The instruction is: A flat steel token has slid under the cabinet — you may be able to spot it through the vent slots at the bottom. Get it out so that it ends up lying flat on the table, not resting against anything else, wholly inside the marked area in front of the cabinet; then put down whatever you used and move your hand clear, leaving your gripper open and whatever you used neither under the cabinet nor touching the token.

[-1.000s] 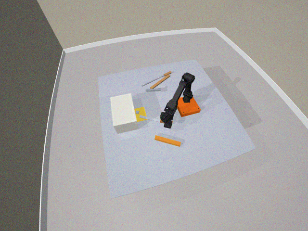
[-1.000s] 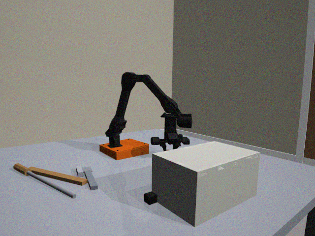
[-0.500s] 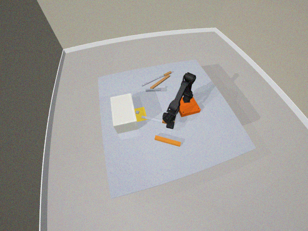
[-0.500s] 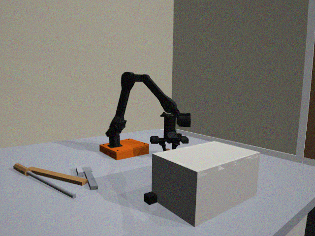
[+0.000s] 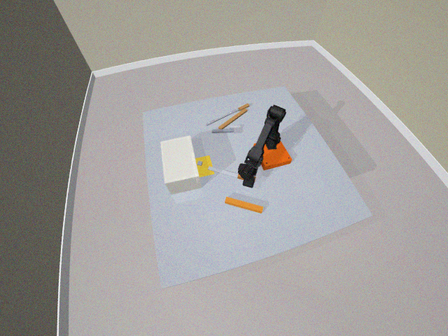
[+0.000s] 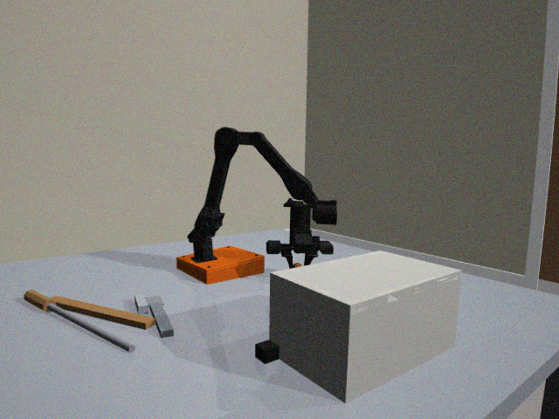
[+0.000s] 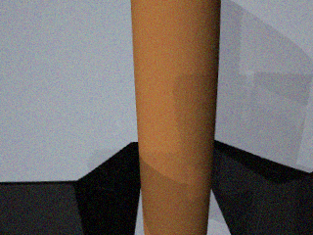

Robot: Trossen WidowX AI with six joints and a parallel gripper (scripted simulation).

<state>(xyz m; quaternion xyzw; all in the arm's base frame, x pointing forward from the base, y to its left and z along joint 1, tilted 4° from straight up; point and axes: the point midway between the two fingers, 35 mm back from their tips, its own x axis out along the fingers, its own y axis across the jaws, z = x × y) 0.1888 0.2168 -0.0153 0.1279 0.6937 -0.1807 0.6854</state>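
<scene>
The orange flat bar is 170 mm to the left of my gripper tip, 70 mm ahead of it and 10 mm above it. Round my gripper tip: small grey token 300 mm ahead, 160 mm to the right, 10 mm below; wooden stick 540 mm to the right, 20 mm ahead.
</scene>
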